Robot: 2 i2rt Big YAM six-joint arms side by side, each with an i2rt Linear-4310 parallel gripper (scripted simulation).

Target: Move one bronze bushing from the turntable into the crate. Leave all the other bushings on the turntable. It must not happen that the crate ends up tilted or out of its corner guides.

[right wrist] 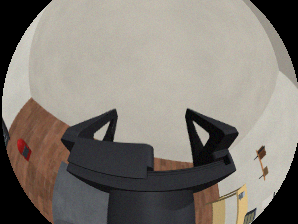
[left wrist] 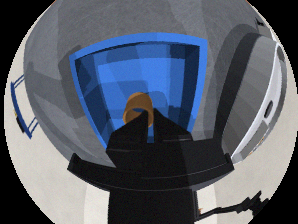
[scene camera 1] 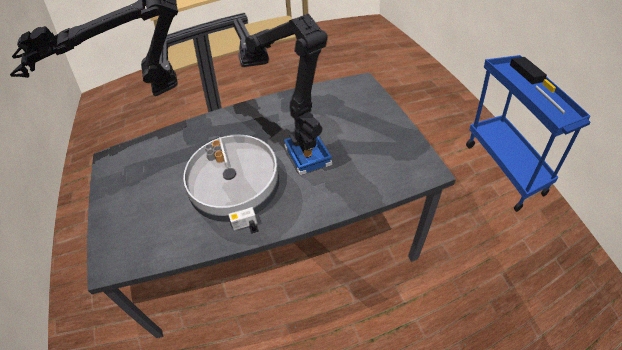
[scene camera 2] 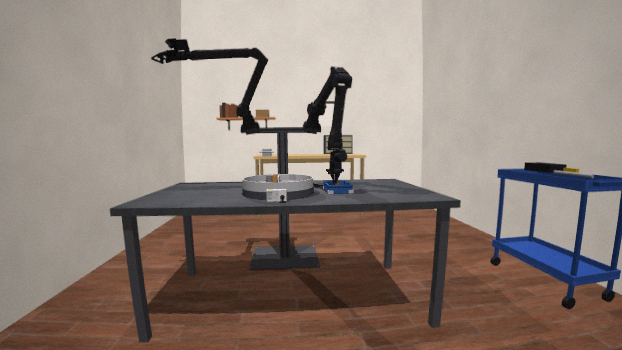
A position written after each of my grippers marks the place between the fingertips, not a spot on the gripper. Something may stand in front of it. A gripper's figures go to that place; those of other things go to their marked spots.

Scene:
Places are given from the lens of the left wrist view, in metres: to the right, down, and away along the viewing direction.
my left gripper (left wrist: pixel 150 112): 0.00, 0.00, 0.13
blue crate (left wrist: pixel 170 68): 0.03, -0.06, 0.12

